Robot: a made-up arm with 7 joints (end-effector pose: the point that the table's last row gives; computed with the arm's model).
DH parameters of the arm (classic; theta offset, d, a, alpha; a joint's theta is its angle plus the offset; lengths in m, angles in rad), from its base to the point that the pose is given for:
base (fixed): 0 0 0 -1.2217
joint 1: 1.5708 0 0 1.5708
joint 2: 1.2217 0 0 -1.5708
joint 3: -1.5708 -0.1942 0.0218 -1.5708
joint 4: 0 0 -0.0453 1.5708
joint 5: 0 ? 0 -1.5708
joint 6: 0 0 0 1.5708
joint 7: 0 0 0 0
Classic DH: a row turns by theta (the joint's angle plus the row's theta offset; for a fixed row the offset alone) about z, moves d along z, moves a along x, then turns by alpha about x.
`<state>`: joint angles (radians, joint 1 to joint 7).
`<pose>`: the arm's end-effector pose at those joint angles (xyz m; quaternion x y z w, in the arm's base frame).
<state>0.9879 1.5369 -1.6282 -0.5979 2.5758 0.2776 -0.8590</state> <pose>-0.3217 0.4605 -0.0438 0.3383 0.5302 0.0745 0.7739</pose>
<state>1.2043 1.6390 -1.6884 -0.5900 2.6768 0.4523 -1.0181</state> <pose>-0.3164 0.4621 0.0647 0.2816 0.6665 0.0726 0.6864</pose>
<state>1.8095 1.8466 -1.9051 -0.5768 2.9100 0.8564 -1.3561</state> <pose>-0.1951 0.4487 0.2813 0.1099 0.9054 0.1309 0.3886</pose>
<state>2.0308 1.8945 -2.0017 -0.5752 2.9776 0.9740 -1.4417</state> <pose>-0.1297 0.4443 0.3230 0.0601 0.9483 0.1678 0.2625</pose>
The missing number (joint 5, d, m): -0.3738
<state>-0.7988 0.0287 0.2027 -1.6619 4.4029 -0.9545 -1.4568</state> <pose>0.4298 -0.0323 0.1222 -0.7923 0.1148 0.3856 0.4586</pose>
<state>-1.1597 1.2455 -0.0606 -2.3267 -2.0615 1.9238 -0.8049</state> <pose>0.1269 -0.1351 0.2684 0.6727 -0.2169 0.6914 0.1496</pose>
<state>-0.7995 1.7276 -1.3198 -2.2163 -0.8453 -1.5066 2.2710</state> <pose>0.2979 0.0025 -0.1792 -0.4223 0.2064 -0.5473 0.6925</pose>
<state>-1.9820 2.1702 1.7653 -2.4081 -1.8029 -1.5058 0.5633</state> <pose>-0.2307 -0.0617 -0.1981 -0.8883 -0.1637 -0.4263 0.0487</pose>
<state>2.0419 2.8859 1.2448 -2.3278 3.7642 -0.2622 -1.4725</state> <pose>0.0869 -0.1985 -0.2435 -0.4098 0.0327 -0.1482 0.8995</pose>
